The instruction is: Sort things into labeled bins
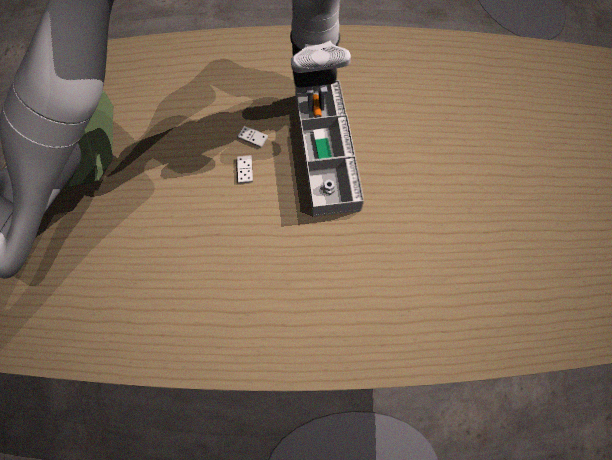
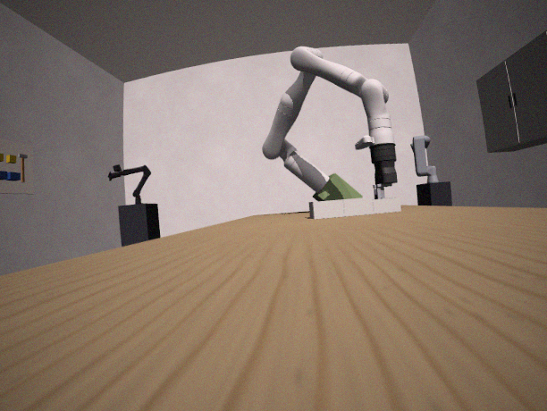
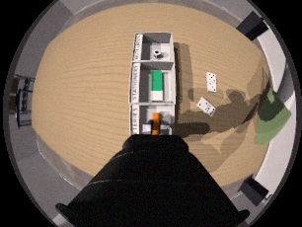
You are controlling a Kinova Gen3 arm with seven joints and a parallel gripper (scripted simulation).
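My gripper is now 10 mm above the orange battery. The rest, counted from my hand: green block (80 mm to the right, 20 mm below).
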